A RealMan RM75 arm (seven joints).
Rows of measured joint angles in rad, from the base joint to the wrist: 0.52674 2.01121 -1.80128 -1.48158 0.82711 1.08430 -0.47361; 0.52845 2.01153 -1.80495 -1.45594 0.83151 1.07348 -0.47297; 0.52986 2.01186 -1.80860 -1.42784 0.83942 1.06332 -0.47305; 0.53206 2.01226 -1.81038 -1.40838 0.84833 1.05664 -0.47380; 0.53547 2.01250 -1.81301 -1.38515 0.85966 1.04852 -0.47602; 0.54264 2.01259 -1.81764 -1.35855 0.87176 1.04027 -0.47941; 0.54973 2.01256 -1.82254 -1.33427 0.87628 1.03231 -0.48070; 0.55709 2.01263 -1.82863 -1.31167 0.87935 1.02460 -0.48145; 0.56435 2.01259 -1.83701 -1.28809 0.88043 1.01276 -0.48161; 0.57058 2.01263 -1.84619 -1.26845 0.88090 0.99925 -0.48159; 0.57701 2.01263 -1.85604 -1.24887 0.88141 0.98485 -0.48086; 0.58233 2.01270 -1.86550 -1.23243 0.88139 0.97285 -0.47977; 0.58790 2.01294 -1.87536 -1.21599 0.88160 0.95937 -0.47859; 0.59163 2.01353 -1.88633 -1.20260 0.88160 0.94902 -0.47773; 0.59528 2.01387 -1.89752 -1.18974 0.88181 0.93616 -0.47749; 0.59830 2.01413 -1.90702 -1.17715 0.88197 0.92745 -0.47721; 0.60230 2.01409 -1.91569 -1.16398 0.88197 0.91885 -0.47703; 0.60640 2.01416 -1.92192 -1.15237 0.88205 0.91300 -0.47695; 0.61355 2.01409 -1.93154 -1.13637 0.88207 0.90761 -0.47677; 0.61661 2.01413 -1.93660 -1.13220 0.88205 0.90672 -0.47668; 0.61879 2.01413 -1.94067 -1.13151 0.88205 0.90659 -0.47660; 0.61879 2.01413 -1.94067 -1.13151 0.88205 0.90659 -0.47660; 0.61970 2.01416 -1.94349 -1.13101 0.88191 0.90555 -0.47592; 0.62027 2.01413 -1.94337 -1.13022 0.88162 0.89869 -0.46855
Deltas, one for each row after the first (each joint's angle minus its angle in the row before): 0.00171 0.00032 -0.00367 0.02564 0.00440 -0.01082 0.00064; 0.00141 0.00033 -0.00365 0.02810 0.00791 -0.01016 -0.00008; 0.00220 0.00040 -0.00178 0.01946 0.00891 -0.00668 -0.00075; 0.00341 0.00024 -0.00263 0.02323 0.01133 -0.00812 -0.00222; 0.00717 0.00009 -0.00463 0.02660 0.01210 -0.00825 -0.00339; 0.00709 -0.00003 -0.00490 0.02428 0.00452 -0.00796 -0.00129; 0.00736 0.00007 -0.00609 0.02260 0.00307 -0.00771 -0.00075; 0.00726 -0.00004 -0.00838 0.02358 0.00108 -0.01184 -0.00016; 0.00623 0.00004 -0.00918 0.01964 0.00047 -0.01351 0.00002; 0.00643 0.00000 -0.00985 0.01958 0.00051 -0.01440 0.00073; 0.00532 0.00007 -0.00946 0.01644 -0.00002 -0.01200 0.00109; 0.00557 0.00024 -0.00986 0.01644 0.00021 -0.01348 0.00118; 0.00373 0.00059 -0.01097 0.01339 0.00000 -0.01035 0.00086; 0.00365 0.00034 -0.01119 0.01286 0.00021 -0.01286 0.00024; 0.00302 0.00026 -0.00950 0.01259 0.00016 -0.00871 0.00028; 0.00400 -0.00004 -0.00867 0.01317 0.00000 -0.00860 0.00018; 0.00410 0.00007 -0.00623 0.01161 0.00008 -0.00585 0.00008; 0.00715 -0.00007 -0.00962 0.01600 0.00002 -0.00539 0.00018; 0.00306 0.00004 -0.00506 0.00417 -0.00002 -0.00089 0.00009; 0.00218 0.00000 -0.00407 0.00069 0.00000 -0.00013 0.00008; 0.00000 0.00000 0.00000 0.00000 0.00000 0.00000 0.00000; 0.00091 0.00003 -0.00282 0.00050 -0.00014 -0.00104 0.00068; 0.00057 -0.00003 0.00012 0.00079 -0.00029 -0.00686 0.00737
